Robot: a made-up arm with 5 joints. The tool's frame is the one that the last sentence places.
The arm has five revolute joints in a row. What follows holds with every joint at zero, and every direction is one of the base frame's. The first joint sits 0.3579 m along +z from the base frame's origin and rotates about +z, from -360 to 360 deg. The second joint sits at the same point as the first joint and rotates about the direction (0, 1, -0.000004), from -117.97 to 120 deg. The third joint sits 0.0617 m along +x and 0.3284 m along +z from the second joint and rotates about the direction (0, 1, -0.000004), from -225 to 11 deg. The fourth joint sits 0.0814 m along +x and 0.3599 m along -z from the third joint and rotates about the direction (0, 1, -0.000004), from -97 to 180 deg. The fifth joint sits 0.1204 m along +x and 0.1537 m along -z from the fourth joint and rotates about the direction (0, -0.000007, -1), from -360 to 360 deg. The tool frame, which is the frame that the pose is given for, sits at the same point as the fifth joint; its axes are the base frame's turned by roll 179.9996, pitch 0 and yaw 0 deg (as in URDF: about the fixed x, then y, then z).
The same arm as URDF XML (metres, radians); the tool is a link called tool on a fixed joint. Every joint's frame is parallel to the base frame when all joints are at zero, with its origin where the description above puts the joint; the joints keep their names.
<robot name="arm">
  <link name="base"/>
  <link name="link1"/>
  <link name="link2"/>
  <link name="link3"/>
  <link name="link4"/>
  <link name="link5"/>
  <link name="tool"/>
  <joint name="joint 1" type="revolute">
    <parent link="base"/>
    <child link="link1"/>
    <origin xyz="0.0000 0.0000 0.3579"/>
    <axis xyz="0 0 1"/>
    <limit lower="-6.2832" upper="6.2832"/>
  </joint>
  <joint name="joint 2" type="revolute">
    <parent link="link1"/>
    <child link="link2"/>
    <origin xyz="0.0000 0.0000 0.0000"/>
    <axis xyz="0 1 0"/>
    <limit lower="-2.0590" upper="2.0944"/>
  </joint>
  <joint name="joint 3" type="revolute">
    <parent link="link2"/>
    <child link="link3"/>
    <origin xyz="0.0617 0.0000 0.3284"/>
    <axis xyz="0 1 0"/>
    <limit lower="-3.9270" upper="0.1920"/>
  </joint>
  <joint name="joint 4" type="revolute">
    <parent link="link3"/>
    <child link="link4"/>
    <origin xyz="0.0814 0.0000 -0.3599"/>
    <axis xyz="0 1 0"/>
    <limit lower="-1.6930" upper="3.1416"/>
  </joint>
  <joint name="joint 5" type="revolute">
    <parent link="link4"/>
    <child link="link5"/>
    <origin xyz="0.1204 0.0000 -0.1537"/>
    <axis xyz="0 0 -1"/>
    <limit lower="-6.2832" upper="6.2832"/>
  </joint>
  <joint name="tool_joint" type="fixed">
    <parent link="link5"/>
    <child link="tool"/>
    <origin xyz="0.0000 0.0000 0.0000" rpy="3.1416 0.0000 0.0000"/>
  </joint>
</robot>

